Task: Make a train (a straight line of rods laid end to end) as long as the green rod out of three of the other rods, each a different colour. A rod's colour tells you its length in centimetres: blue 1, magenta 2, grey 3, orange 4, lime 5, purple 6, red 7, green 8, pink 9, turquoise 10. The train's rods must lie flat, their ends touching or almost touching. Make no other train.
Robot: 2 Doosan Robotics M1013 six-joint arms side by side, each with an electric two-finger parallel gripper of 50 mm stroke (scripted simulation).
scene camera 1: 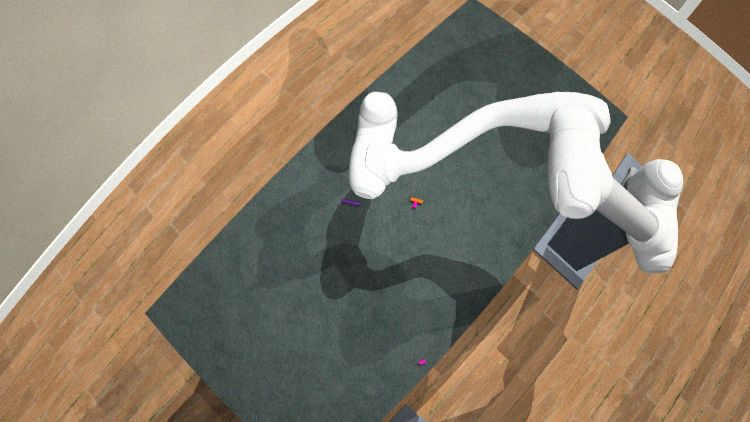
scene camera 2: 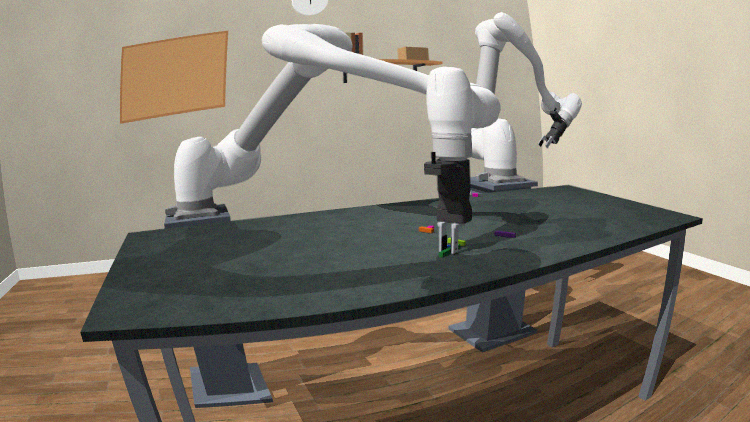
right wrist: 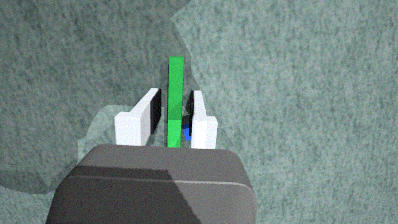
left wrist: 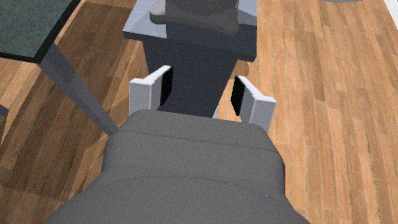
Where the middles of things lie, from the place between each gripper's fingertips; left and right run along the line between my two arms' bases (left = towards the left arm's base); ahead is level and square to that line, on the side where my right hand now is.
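The green rod (right wrist: pixel 176 64) is 20 mm below my right hand (scene camera 2: pixel 448 251). By its middle, the rod is nearer to my right hand than to my left hand.
The green rod, from my left hand: 150 mm below, 1120 mm to the right, 860 mm ahead.
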